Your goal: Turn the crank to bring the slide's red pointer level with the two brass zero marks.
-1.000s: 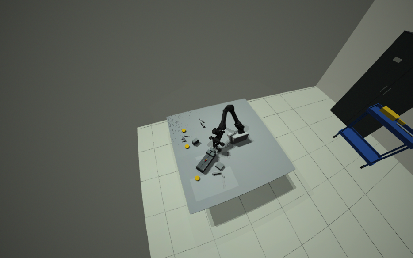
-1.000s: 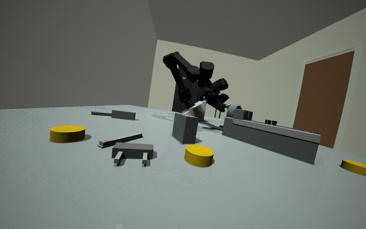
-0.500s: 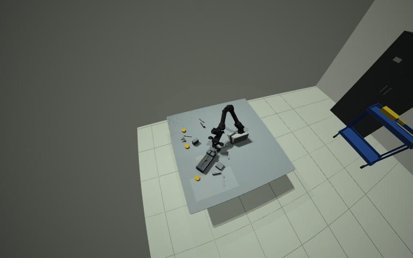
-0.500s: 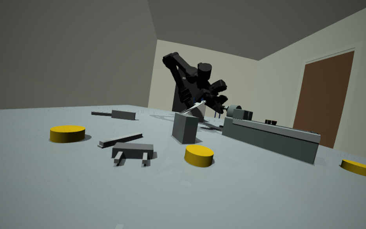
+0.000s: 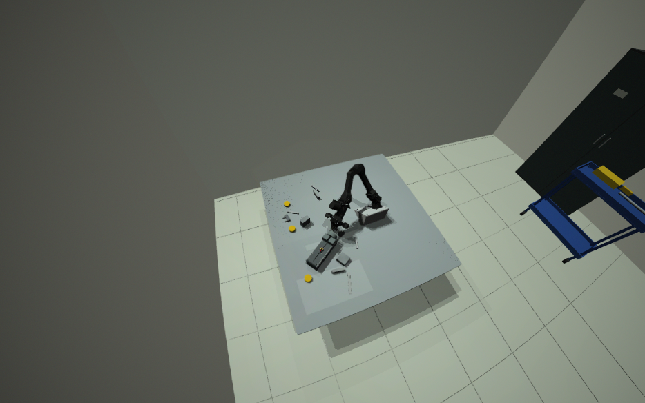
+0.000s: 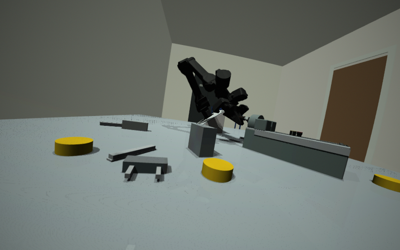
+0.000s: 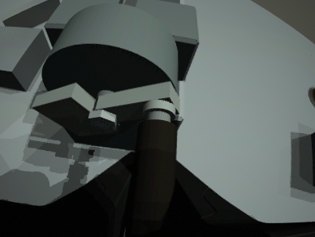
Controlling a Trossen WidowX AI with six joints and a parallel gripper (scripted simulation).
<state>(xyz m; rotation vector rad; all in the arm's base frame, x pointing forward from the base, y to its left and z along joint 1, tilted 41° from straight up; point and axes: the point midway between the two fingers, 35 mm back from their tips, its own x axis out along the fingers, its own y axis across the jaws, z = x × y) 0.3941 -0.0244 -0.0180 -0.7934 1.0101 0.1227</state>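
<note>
Now: the dark crank handle 2 cm behind my gripper tip, 1 cm to the right of it and 3 cm above it. From my gripper tip the other things lie so: bracket 25 cm ahead, 30 cm to the right, 7 cm below; red pointer 15 cm ahead, 10 cm to the left.
</note>
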